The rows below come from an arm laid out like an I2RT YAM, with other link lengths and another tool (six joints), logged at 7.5 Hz.
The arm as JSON. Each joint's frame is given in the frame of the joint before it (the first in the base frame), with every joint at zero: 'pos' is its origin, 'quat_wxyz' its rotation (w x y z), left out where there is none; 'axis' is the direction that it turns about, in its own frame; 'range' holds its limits. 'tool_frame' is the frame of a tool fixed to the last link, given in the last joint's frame.
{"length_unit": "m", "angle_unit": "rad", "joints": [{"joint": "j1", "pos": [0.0, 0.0, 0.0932], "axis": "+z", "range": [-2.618, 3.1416]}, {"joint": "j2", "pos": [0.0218, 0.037, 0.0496], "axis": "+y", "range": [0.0, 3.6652]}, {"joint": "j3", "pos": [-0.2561, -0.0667, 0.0], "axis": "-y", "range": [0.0, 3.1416]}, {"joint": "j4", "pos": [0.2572, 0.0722, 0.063], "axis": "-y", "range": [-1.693, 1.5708]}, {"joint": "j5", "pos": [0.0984, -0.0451, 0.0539], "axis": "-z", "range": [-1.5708, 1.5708]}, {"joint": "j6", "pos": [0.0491, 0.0, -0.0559], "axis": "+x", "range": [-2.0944, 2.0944]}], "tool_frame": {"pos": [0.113, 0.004, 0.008], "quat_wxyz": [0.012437, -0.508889, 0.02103, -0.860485]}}
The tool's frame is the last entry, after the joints.
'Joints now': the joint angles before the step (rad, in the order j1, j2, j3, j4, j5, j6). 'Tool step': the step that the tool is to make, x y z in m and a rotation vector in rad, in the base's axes. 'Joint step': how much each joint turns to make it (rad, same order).
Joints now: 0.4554, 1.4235, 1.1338, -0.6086, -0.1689, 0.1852
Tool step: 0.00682, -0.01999, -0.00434, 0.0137, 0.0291, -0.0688
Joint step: -0.0544, -0.0007, -0.0080, -0.0089, -0.0105, 0.0269
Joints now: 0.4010, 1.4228, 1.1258, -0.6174, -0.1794, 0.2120
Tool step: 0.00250, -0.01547, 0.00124, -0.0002, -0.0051, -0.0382
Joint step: -0.0363, -0.0220, -0.0165, -0.0007, 0.0028, 0.0002
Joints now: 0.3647, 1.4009, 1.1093, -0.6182, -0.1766, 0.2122
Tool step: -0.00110, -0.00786, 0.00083, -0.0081, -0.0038, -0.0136
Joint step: -0.0150, -0.0170, -0.0101, -0.0073, 0.0062, -0.0066
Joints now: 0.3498, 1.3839, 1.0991, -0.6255, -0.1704, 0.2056
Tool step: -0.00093, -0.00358, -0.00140, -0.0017, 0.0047, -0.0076
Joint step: -0.0076, -0.0051, -0.0064, -0.0037, 0.0000, 0.0000
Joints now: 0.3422, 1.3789, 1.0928, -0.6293, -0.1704, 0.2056
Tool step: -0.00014, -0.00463, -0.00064, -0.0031, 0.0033, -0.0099
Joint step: -0.0104, -0.0043, -0.0032, -0.0056, 0.0011, -0.0015
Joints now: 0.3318, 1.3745, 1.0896, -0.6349, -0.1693, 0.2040
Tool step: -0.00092, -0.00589, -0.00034, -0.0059, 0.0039, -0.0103
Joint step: -0.0126, -0.0075, -0.0033, -0.0105, 0.0021, -0.0045
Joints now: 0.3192, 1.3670, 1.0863, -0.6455, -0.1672, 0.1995
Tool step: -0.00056, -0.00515, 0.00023, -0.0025, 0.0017, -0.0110
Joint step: -0.0116, -0.0078, -0.0037, -0.0068, 0.0011, -0.0016
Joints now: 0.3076, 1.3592, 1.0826, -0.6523, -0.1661, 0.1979
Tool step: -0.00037, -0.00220, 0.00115, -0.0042, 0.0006, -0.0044
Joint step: -0.0037, -0.0032, 0.0034, -0.0087, 0.0035, -0.0017
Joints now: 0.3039, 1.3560, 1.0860, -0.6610, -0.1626, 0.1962
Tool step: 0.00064, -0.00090, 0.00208, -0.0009, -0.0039, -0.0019
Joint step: -0.0021, -0.0017, 0.0047, -0.0032, 0.0015, -0.0014
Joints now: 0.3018, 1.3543, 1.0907, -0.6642, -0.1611, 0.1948
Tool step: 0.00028, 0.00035, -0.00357, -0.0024, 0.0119, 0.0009
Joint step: 0.0000, 0.0117, 0.0029, -0.0033, -0.0015, 0.0000
